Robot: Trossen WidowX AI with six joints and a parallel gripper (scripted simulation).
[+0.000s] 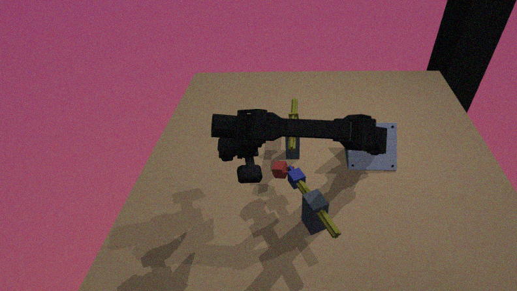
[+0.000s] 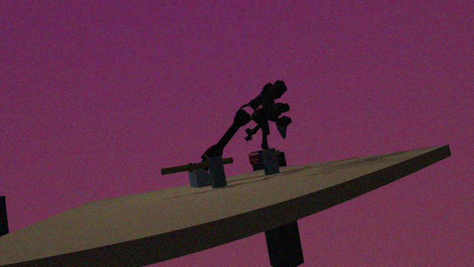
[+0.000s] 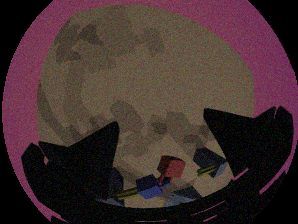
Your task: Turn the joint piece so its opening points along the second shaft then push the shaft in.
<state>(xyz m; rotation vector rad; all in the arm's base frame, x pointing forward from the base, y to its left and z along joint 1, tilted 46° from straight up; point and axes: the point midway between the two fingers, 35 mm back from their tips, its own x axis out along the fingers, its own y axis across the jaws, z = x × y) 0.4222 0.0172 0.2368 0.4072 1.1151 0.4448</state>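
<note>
The red square joint piece lies 12 cm behind my gripper tip, 7 cm below it and 5 cm to the right of it.
</note>
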